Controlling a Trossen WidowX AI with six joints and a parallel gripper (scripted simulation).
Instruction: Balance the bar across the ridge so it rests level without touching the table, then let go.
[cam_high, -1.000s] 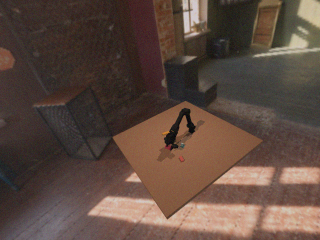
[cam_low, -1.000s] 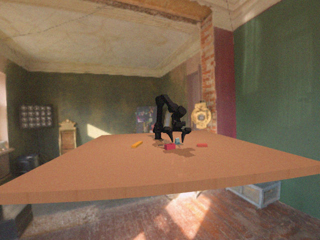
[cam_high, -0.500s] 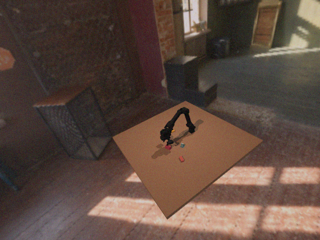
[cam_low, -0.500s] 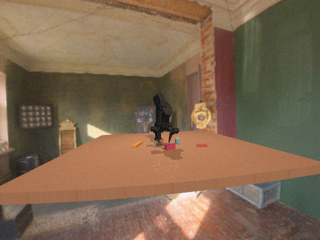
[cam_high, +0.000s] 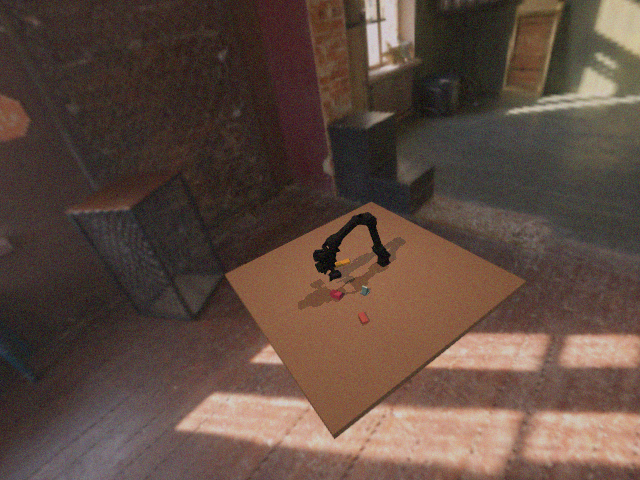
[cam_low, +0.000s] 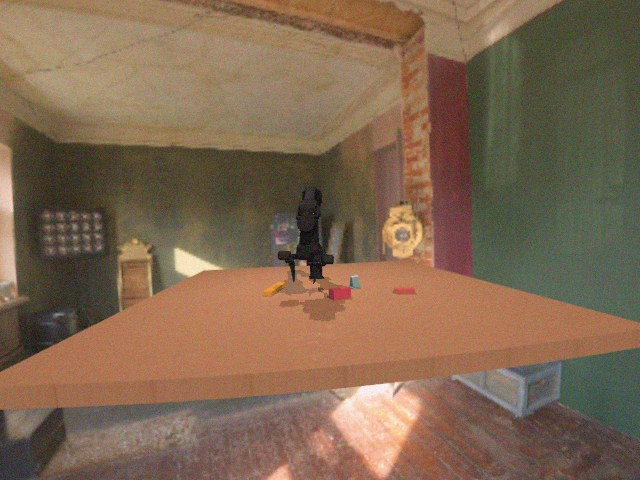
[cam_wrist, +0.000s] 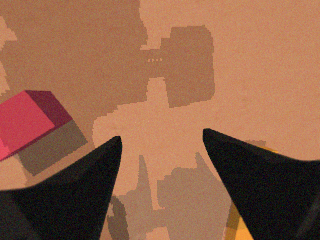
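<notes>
The bar is 140 mm behind my gripper tip, 100 mm to the right of it and 40 mm below it. Round my gripper tip: pink-red block 30 mm ahead, 120 mm to the left, 40 mm below.
</notes>
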